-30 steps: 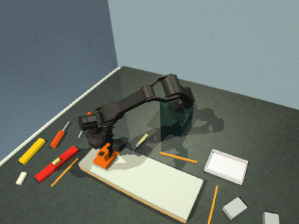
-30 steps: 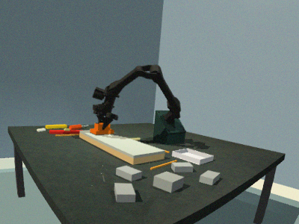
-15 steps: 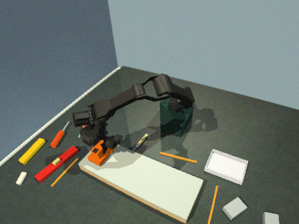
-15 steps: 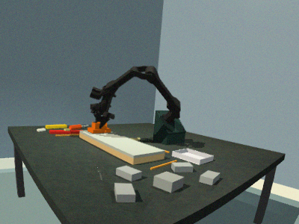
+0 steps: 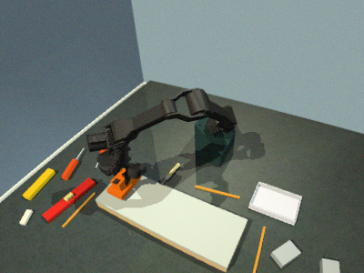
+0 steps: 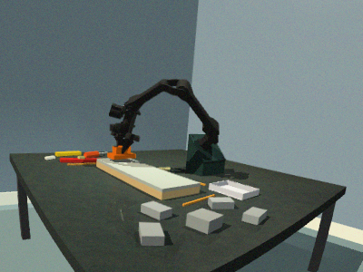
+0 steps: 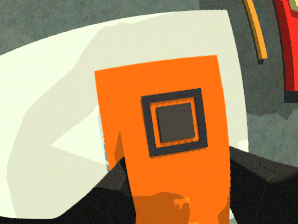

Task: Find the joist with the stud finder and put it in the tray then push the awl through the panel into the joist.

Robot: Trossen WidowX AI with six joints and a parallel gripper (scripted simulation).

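Right now my gripper tip is 530 mm to the right of the white tray, 190 mm past it and 60 mm above it. From my gripper tip the other things lie so: orange stud finder 20 mm above, 10 mm ahead; then awl 150 mm behind, 110 mm to the left, 70 mm below; then square indicator 30 mm above, 20 mm ahead.
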